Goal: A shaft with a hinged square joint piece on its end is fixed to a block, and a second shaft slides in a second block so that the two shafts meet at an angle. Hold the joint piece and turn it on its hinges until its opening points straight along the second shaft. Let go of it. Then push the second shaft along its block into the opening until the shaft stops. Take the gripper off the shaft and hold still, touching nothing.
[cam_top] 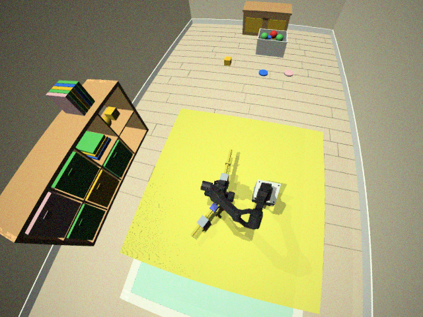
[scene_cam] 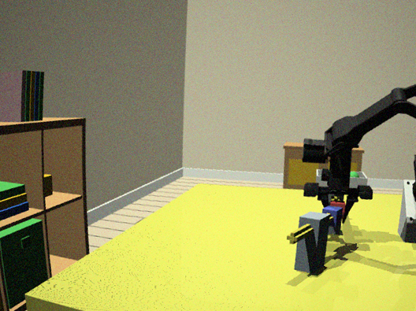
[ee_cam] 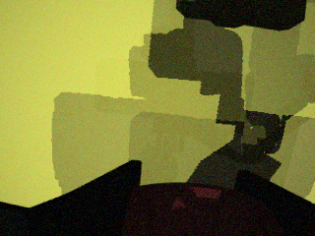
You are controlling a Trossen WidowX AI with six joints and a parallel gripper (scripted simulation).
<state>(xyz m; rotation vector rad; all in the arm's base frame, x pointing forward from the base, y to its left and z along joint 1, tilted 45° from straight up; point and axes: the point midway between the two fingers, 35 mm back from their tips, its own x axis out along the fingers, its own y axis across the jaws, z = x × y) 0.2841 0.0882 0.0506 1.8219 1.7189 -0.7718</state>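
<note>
My gripper tip is 2 cm to the right of the red joint piece and 4 cm below it.
</note>
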